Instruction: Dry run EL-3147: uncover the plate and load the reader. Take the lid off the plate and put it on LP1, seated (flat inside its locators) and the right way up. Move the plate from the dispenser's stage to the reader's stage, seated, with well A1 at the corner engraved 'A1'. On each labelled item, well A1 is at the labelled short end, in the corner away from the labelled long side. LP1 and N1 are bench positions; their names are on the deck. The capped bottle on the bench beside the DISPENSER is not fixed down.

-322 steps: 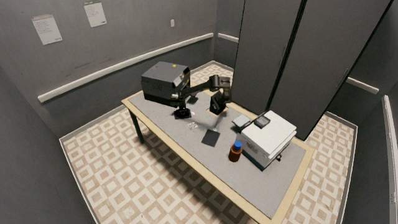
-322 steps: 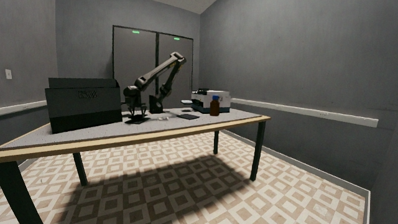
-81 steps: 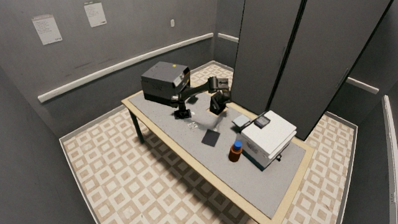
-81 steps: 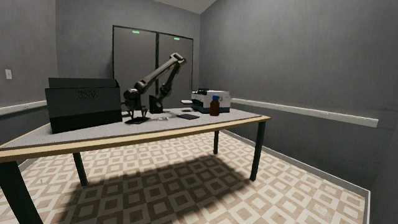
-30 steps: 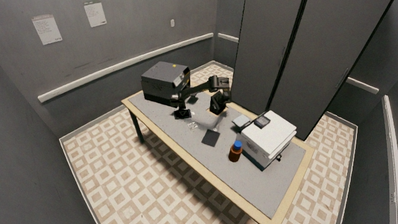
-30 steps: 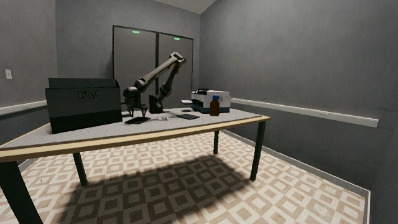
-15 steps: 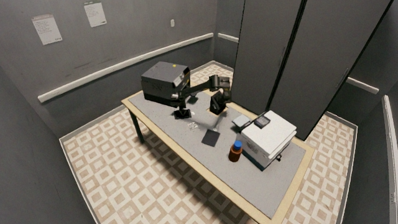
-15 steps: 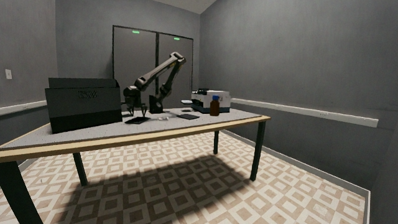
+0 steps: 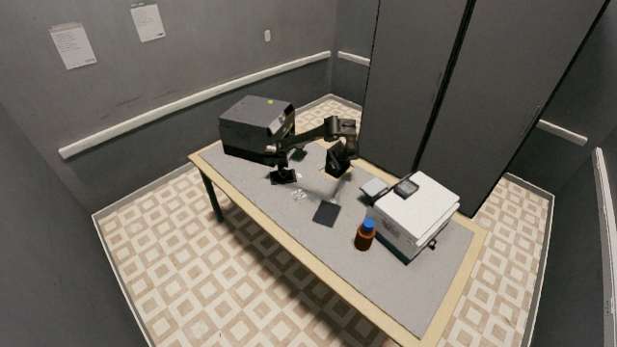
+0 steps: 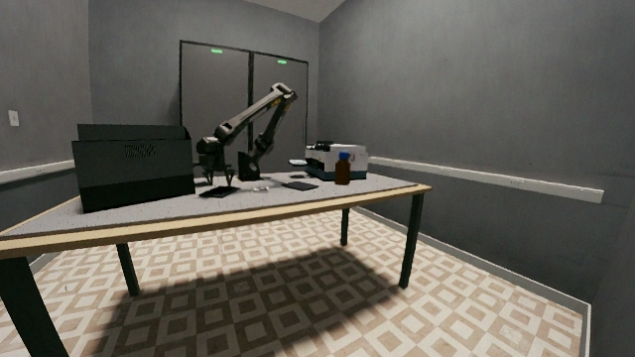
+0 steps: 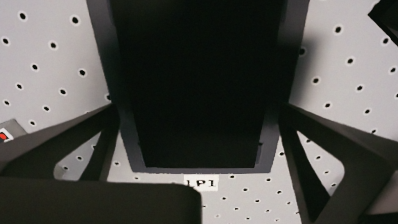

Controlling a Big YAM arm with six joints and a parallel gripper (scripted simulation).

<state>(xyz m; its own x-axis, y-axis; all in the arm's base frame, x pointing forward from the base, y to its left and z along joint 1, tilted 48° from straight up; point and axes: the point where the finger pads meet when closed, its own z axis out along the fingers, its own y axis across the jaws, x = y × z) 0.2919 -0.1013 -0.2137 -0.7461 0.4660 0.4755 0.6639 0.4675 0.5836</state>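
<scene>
The dark lid is 2 cm below my hand. Round my hand: LP1 label (8 cm behind, 7 cm to the left, 4 cm below); then dark flat pad (6 cm ahead, 39 cm to the left, 3 cm below); then white multi-well plate (20 cm behind, 52 cm to the left, 6 cm above).
</scene>
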